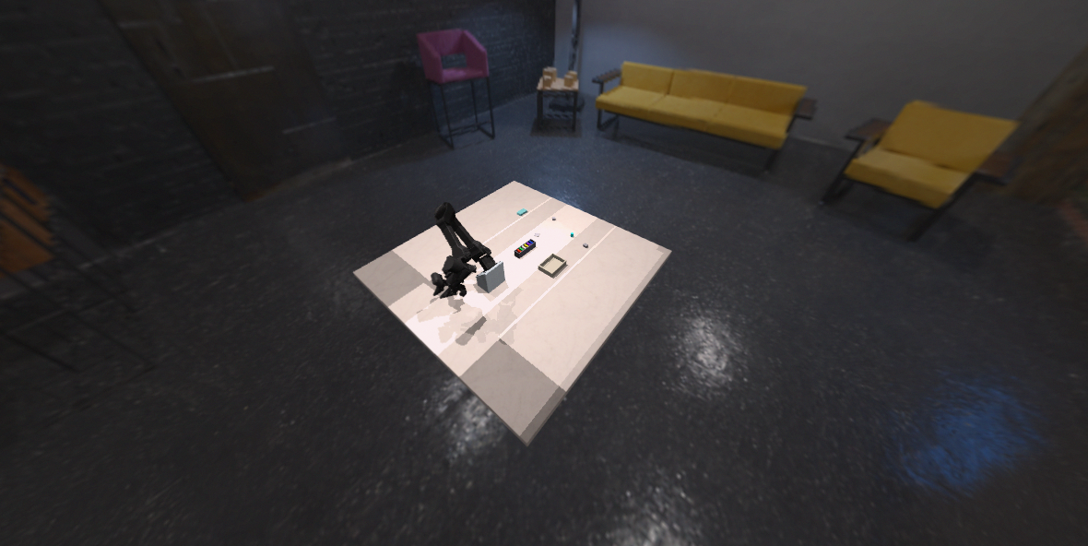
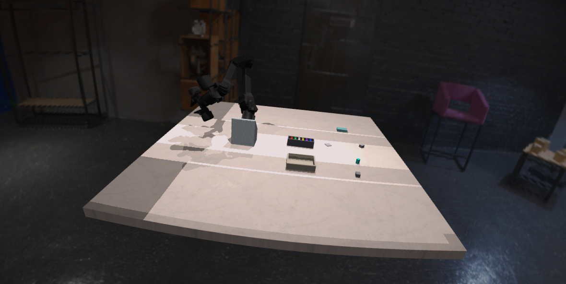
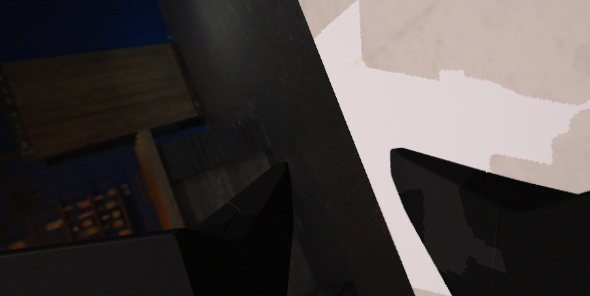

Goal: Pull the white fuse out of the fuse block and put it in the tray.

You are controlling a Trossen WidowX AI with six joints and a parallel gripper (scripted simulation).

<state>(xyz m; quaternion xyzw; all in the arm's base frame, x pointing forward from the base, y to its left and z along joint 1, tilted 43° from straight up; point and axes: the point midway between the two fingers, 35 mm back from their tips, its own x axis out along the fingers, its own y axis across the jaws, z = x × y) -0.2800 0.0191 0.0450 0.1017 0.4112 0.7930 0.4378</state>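
The white fuse lies 58 cm ahead of my gripper tip, 12 cm below it and 7 cm to the right of it. From my gripper tip the other things lie so: green fuse: 56 cm ahead, 12 cm below, 6 cm to the right; then red fuse: 54 cm ahead, 12 cm below, 6 cm to the right; then yellow fuse: 60 cm ahead, 12 cm below, 7 cm to the right.
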